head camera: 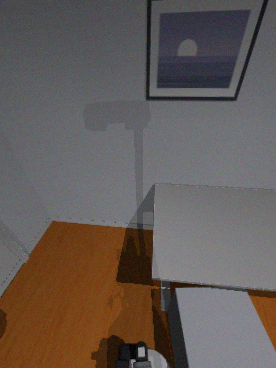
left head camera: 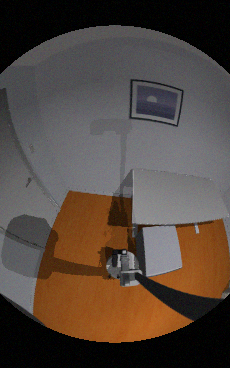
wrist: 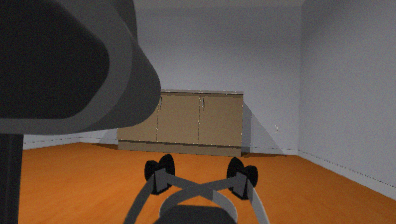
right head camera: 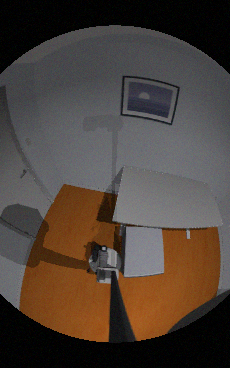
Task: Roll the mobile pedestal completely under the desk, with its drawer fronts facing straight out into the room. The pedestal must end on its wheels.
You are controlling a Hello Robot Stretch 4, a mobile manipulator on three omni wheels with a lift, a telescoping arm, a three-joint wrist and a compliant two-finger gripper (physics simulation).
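Note:
The pedestal [head camera: 220,325] [left head camera: 161,250] [right head camera: 144,251] is a light grey box with a darker side. It stands in front of the desk, near its left end, with its back edge at the desk's front edge. Its drawer fronts and wheels are hidden. The desk [head camera: 210,235] [left head camera: 170,197] [right head camera: 167,200] has a light grey top and stands by the wall below the picture. My gripper [wrist: 201,168] is open and empty, with its two black fingertips well apart. In the head views the wrist and arm are to the left of the pedestal.
A framed picture [head camera: 200,50] [left head camera: 156,102] [right head camera: 150,100] hangs above the desk. A desk leg [head camera: 165,295] shows beside the pedestal. A door is at the far left of the left head view. In the wrist view a wooden cabinet [wrist: 200,120] stands at the far wall.

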